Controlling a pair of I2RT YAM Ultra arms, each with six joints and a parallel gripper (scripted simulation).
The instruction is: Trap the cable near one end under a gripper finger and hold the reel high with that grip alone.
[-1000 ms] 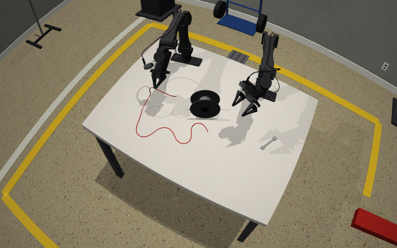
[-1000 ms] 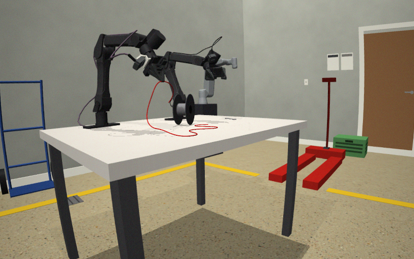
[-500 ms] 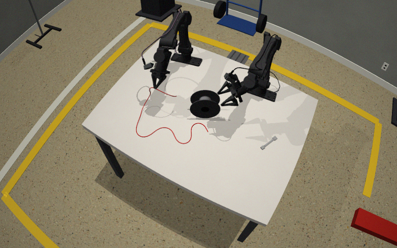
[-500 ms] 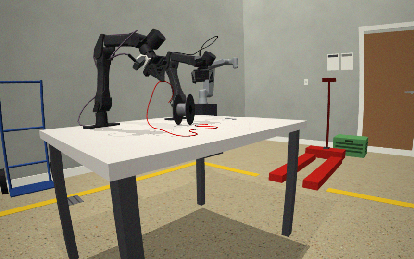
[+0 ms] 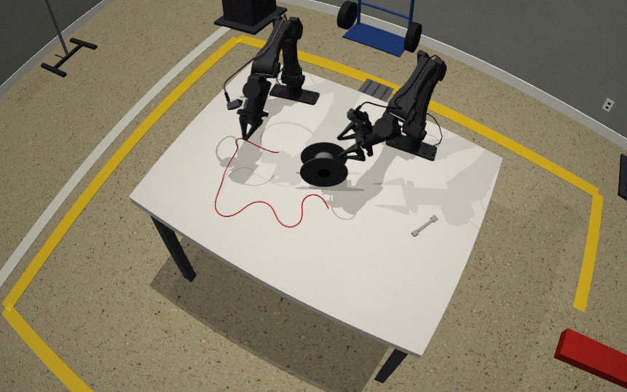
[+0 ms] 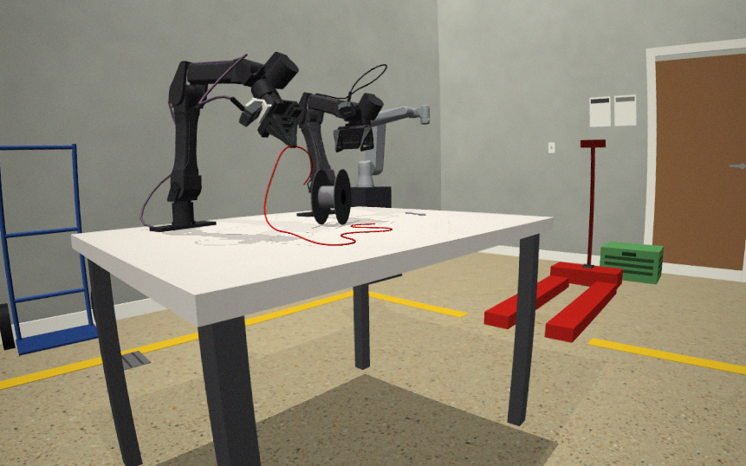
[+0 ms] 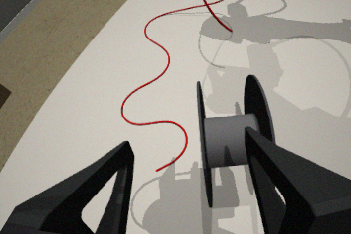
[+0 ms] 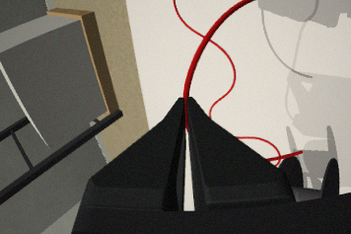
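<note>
The black reel lies 140 mm below my left hand, 60 mm to the right of it and 10 mm behind it. Round my left hand: small grey dumbbell-shaped part 330 mm to the left, 210 mm below, 20 mm behind.
</note>
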